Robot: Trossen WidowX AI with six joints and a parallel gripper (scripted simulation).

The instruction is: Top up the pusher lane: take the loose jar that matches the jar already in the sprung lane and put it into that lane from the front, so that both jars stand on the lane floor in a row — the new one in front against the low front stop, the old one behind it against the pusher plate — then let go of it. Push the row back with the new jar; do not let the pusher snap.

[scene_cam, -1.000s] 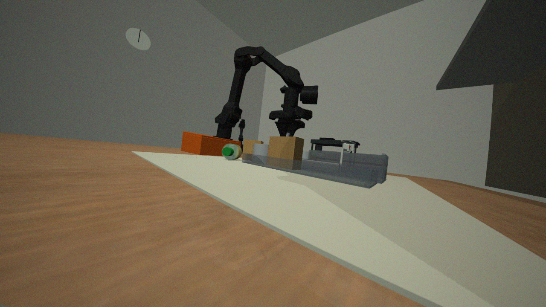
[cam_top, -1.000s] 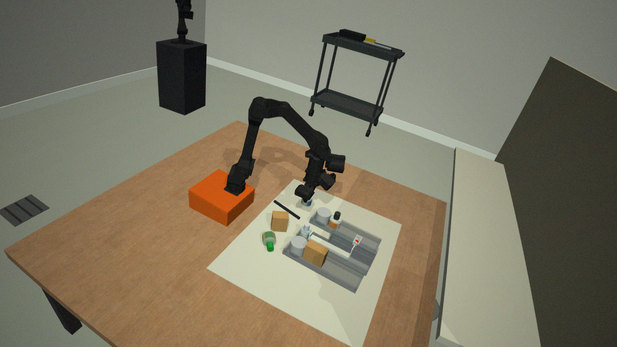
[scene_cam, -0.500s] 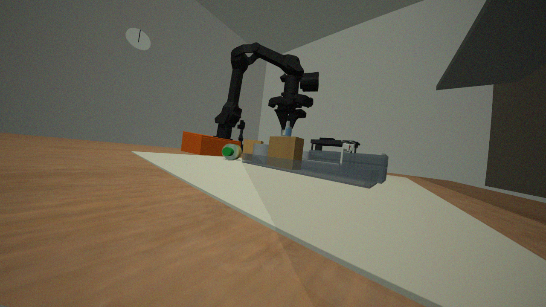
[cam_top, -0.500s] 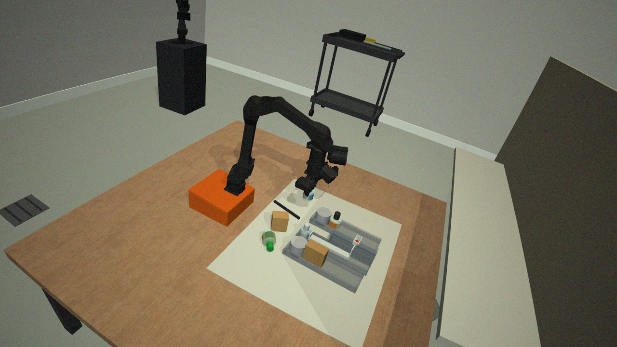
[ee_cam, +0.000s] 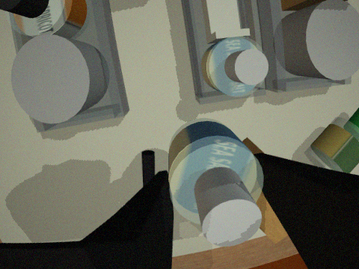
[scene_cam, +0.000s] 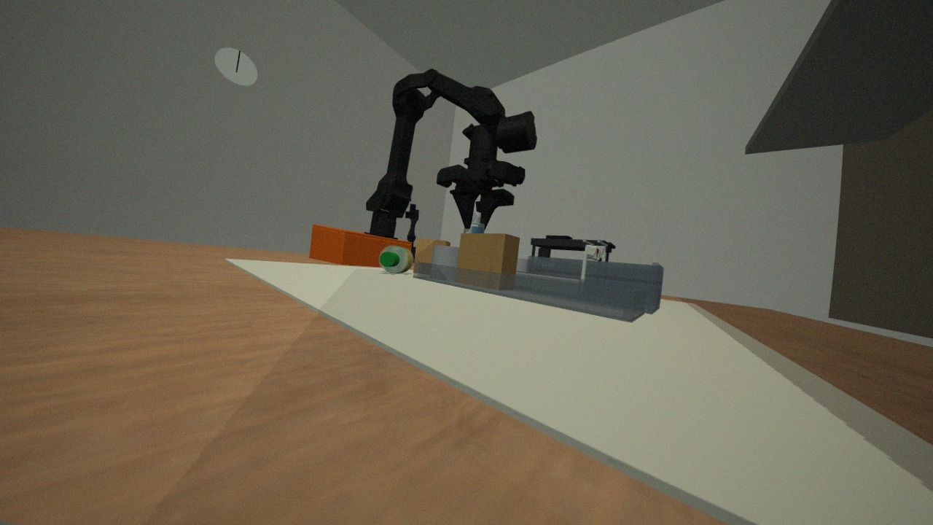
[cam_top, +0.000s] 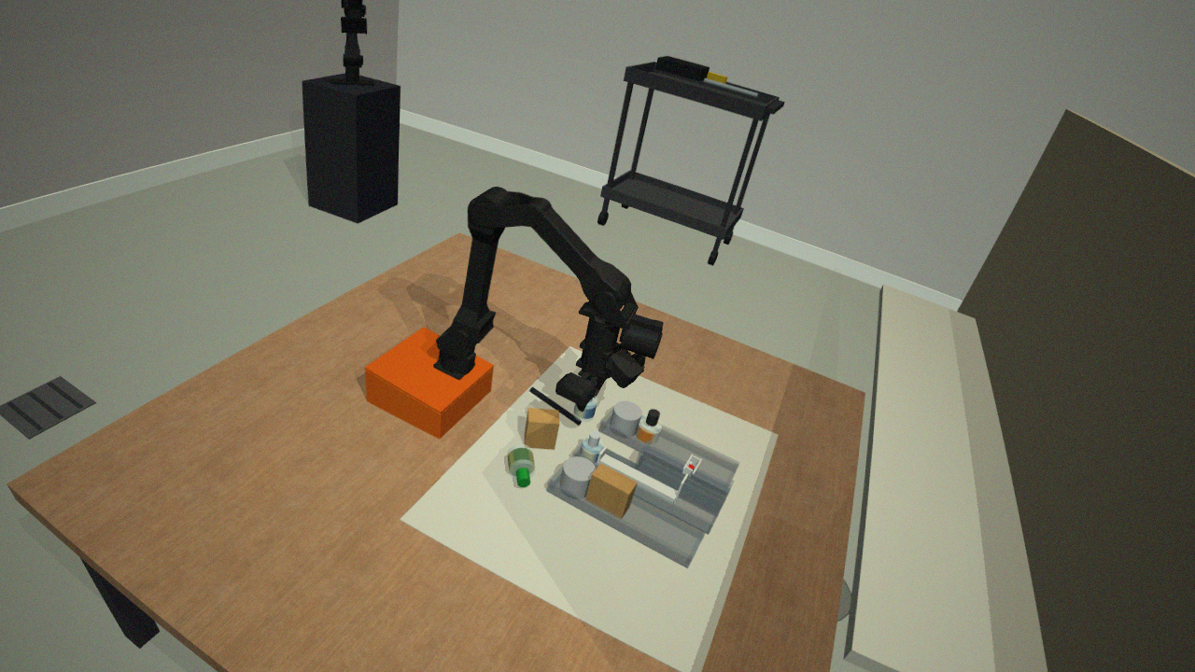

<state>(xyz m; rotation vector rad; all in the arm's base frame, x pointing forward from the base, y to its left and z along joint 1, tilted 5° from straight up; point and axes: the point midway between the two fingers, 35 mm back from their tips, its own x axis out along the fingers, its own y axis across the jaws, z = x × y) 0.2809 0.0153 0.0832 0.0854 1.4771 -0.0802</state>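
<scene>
Right now the white mat is 10 cm ahead of my gripper tip, 4 cm to the right of it and 10 cm below it. From my gripper tip the other things lie so: thin black stick (8 cm behind, 7 cm to the left, 9 cm below); then white pusher plate (15 cm ahead, 2 cm to the right, 5 cm below); then grey lane rack (19 cm ahead, 3 cm to the right, 8 cm below).
</scene>
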